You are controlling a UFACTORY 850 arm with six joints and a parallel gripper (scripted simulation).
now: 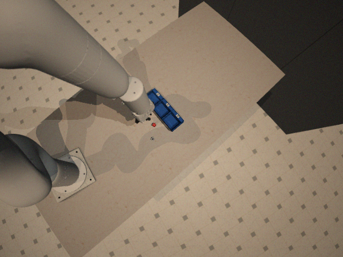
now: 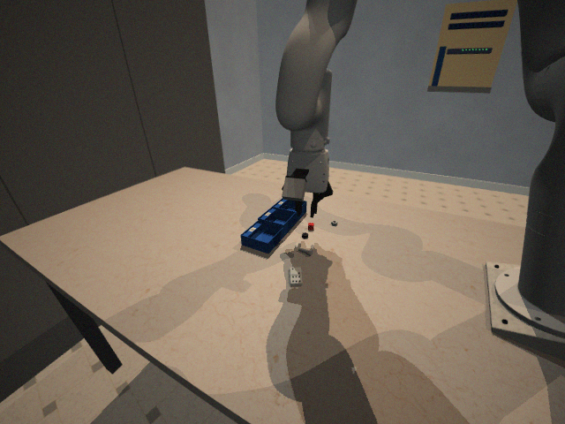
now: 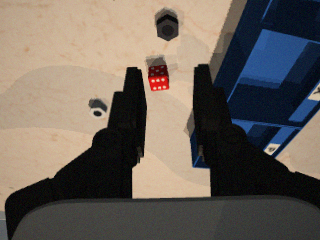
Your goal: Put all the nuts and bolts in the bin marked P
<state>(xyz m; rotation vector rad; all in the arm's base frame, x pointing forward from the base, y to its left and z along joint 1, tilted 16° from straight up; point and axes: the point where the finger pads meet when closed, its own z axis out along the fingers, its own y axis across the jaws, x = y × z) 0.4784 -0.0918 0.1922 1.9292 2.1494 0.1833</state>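
My gripper is now 9 cm above the black nut. The rest, counted from my hand: blue bin (9 cm ahead, 7 cm below, 2 cm to the right); then red die (8 cm below, 5 cm to the right, 1 cm behind); then grey bolt (8 cm below, 7 cm to the left, 3 cm behind).
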